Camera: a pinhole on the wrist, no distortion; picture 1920 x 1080 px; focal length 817.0 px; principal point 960.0 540.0 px. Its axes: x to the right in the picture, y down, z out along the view. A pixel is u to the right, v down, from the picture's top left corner.
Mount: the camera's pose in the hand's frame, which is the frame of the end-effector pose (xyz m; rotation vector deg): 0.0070 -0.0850 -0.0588 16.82 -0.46 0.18
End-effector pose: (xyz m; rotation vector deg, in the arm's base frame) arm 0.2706 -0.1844 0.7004 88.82 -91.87 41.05
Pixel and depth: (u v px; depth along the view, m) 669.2 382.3 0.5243
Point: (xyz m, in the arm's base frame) 0.5315 -0.4584 0.2859
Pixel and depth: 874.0 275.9 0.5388
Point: 0.6113 -0.5321 0.3890
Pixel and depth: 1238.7 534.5 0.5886
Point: 0.4613 -0.7406 0.5672
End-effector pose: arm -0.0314 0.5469 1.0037 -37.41 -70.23 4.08
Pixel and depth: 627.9 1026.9 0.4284
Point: -0.4587 0.6887 0.9178
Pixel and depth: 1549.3 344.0 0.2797
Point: -0.1929 0.5211 1.3284
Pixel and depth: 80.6 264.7 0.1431
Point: -0.1905 0.3747 0.9760
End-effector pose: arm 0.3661 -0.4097 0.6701 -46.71 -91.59 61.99
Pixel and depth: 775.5 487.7 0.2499
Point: 0.2118 -0.5644 0.7944
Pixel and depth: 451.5 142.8 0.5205
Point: 0.1047 -0.9658 0.9628
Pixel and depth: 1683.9 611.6 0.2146
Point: 0.1650 -0.3223 0.8442
